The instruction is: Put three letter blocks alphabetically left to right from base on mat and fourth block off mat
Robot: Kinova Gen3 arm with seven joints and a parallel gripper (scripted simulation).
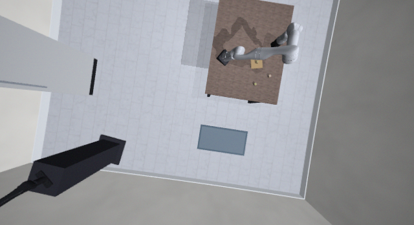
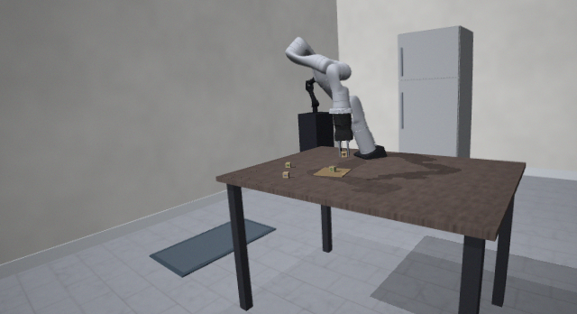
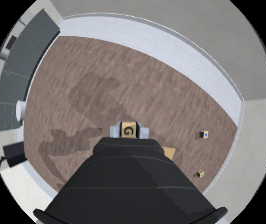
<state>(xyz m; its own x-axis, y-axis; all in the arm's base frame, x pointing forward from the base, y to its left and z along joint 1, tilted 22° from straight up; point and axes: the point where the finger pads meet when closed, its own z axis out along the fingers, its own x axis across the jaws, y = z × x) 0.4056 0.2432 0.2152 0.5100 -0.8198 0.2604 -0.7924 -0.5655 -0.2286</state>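
Now: the mat 80 mm behind my hand, 140 mm to the right of it and 130 mm below it. From my hand the other things lie so: tan block: 110 mm ahead, 260 mm to the right, 110 mm below.
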